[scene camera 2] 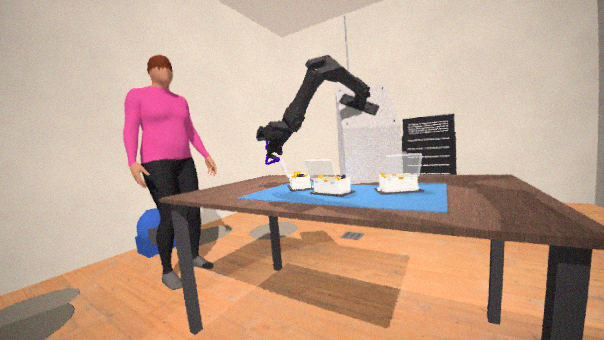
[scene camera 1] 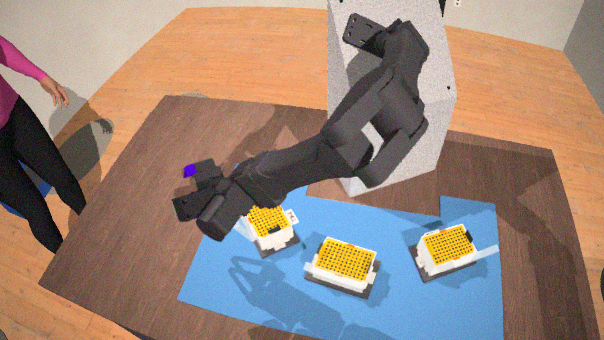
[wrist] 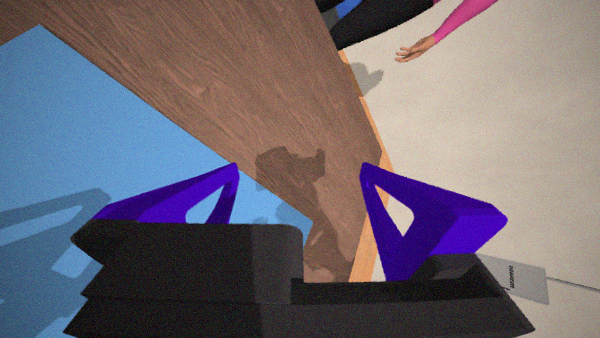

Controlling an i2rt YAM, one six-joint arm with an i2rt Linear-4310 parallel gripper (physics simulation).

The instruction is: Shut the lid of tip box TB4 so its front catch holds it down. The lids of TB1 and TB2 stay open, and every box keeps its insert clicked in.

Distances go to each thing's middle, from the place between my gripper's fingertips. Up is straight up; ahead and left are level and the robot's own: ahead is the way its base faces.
I see the yellow insert [scene camera 1: 265, 222] 100 mm behind my hand, 120 mm to the left of it and 100 mm below it.
